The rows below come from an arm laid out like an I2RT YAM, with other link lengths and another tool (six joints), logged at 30 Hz.
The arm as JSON. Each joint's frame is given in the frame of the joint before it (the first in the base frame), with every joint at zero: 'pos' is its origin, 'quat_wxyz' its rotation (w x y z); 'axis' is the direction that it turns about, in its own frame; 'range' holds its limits. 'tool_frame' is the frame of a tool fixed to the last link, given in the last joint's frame.
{
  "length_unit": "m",
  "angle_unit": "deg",
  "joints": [
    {
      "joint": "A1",
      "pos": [
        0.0,
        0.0,
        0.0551
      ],
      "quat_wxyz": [
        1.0,
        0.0,
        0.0,
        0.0
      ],
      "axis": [
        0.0,
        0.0,
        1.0
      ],
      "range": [
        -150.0,
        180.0
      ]
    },
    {
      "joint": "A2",
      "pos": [
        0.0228,
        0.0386,
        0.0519
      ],
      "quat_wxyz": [
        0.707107,
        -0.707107,
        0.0,
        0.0
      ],
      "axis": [
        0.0,
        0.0,
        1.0
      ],
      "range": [
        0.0,
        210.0
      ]
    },
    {
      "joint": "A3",
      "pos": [
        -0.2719,
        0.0,
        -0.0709
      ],
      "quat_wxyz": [
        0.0,
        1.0,
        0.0,
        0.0
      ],
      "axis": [
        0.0,
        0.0,
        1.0
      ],
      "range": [
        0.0,
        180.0
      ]
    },
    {
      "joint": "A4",
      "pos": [
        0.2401,
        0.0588,
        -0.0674
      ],
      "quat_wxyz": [
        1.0,
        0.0,
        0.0,
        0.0
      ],
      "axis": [
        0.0,
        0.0,
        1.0
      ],
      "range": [
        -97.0,
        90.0
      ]
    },
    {
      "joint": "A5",
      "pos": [
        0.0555,
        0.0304,
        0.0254
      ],
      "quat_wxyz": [
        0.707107,
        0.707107,
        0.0,
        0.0
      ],
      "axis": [
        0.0,
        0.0,
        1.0
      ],
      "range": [
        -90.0,
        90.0
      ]
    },
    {
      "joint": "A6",
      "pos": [
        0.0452,
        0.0,
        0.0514
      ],
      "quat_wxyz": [
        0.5,
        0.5,
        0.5,
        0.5
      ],
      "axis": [
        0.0,
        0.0,
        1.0
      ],
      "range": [
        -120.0,
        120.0
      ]
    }
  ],
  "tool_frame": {
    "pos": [
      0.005,
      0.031,
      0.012
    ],
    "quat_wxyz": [
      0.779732,
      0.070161,
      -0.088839,
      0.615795
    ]
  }
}
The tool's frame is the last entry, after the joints.
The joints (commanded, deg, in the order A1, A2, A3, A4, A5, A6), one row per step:
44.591 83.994 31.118 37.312 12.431 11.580
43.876 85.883 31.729 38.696 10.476 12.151
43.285 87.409 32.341 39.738 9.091 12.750
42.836 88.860 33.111 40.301 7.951 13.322
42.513 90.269 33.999 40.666 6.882 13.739
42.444 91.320 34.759 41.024 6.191 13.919
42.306 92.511 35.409 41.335 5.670 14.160
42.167 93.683 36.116 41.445 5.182 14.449
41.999 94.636 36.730 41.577 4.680 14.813
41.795 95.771 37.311 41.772 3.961 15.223
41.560 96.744 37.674 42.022 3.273 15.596
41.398 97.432 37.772 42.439 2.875 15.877
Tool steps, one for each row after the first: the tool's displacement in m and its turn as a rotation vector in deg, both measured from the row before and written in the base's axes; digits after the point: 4 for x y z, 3 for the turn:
0.0052 0.0032 -0.0034 0.914 0.584 1.019
0.0046 0.0026 -0.0024 0.837 0.479 0.588
0.0042 0.0028 -0.0022 0.597 0.603 0.500
0.0040 0.0032 -0.0019 0.434 0.539 0.596
0.0029 0.0032 -0.0009 0.323 0.177 0.549
0.0029 0.0025 -0.0023 0.136 0.402 0.299
0.0028 0.0024 -0.0023 0.084 0.519 0.251
0.0026 0.0020 -0.0017 0.245 0.458 0.213
0.0025 0.0020 -0.0028 0.225 0.642 0.369
0.0020 0.0012 -0.0029 0.191 0.621 0.315
0.0011 0.0005 -0.0024 0.184 0.374 0.136

